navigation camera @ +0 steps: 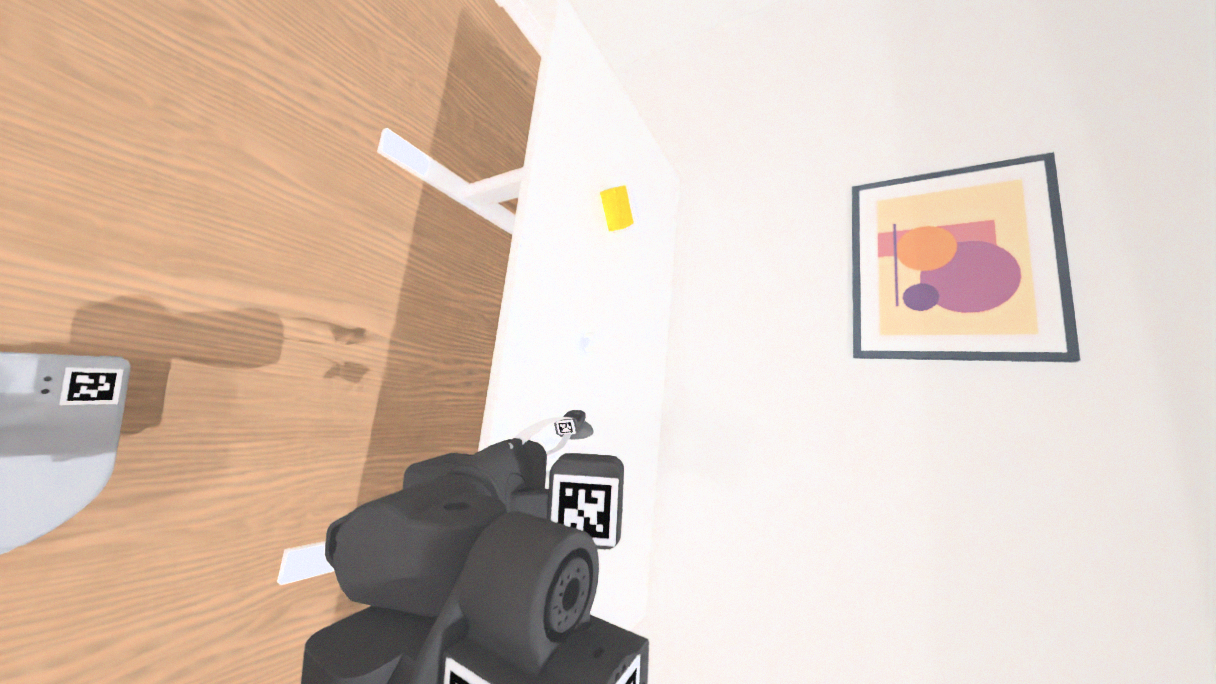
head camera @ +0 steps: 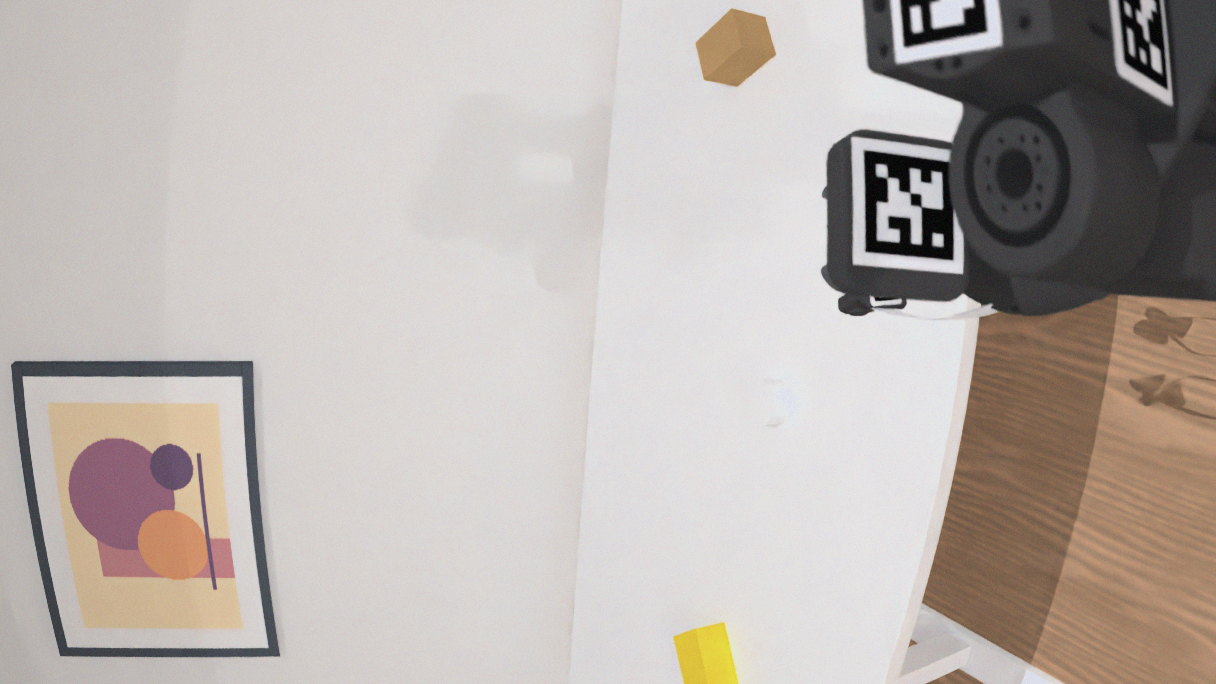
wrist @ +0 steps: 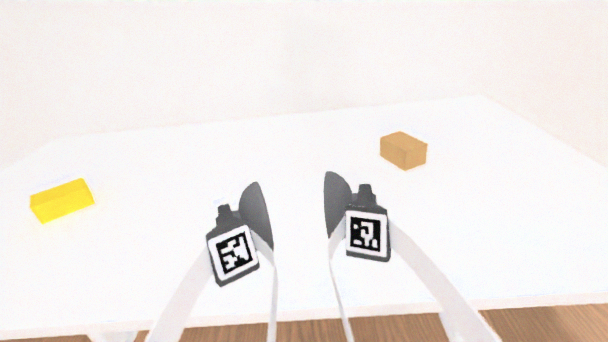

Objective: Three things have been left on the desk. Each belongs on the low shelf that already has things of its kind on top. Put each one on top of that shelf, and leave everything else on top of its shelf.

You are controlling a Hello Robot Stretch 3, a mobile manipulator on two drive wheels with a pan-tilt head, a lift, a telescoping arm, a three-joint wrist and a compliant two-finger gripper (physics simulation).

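Places are measured from the robot's base along level axes (x right, y ahead, z up), in metres.
Pixels of known places: gripper, fingertip midpoint: [navigation camera: 580,446] [wrist: 296,200].
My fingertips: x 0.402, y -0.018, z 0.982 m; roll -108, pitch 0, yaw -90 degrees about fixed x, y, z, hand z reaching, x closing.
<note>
Ahead of a thing's pixels: the offset from my fingertips to its middle. Level surfaces: height alone.
A tan block {dx +0.462, dy -0.254, dz -0.237 m} [head camera: 736,47] [wrist: 403,151] lies on the white desk {dz -0.261 m} [head camera: 722,510] [navigation camera: 561,280] [wrist: 500,225], right of the fingers in the wrist view. A yellow block {dx +0.455, dy +0.527, dz -0.239 m} [head camera: 705,655] [navigation camera: 616,208] [wrist: 61,200] lies at the desk's other end, at the left in the wrist view. A small, faint whitish thing {dx +0.394, dy +0.166, dz -0.250 m} [head camera: 775,402] [navigation camera: 585,342] lies between them; its shape is hard to make out, and the left finger partly hides it in the wrist view. My gripper [wrist: 296,200] [navigation camera: 578,423] is open and empty, above the desk, with its fingertips apart. The low shelves do not show.
A wall with a framed picture [head camera: 145,508] [navigation camera: 965,259] stands behind the desk. The desk's front edge [wrist: 400,306] runs below the gripper in the wrist view. White desk legs [navigation camera: 425,170] stand on the wooden floor {dz -0.981 m} [navigation camera: 255,212]. The robot's base [navigation camera: 51,476] is at the left of the navigation view.
</note>
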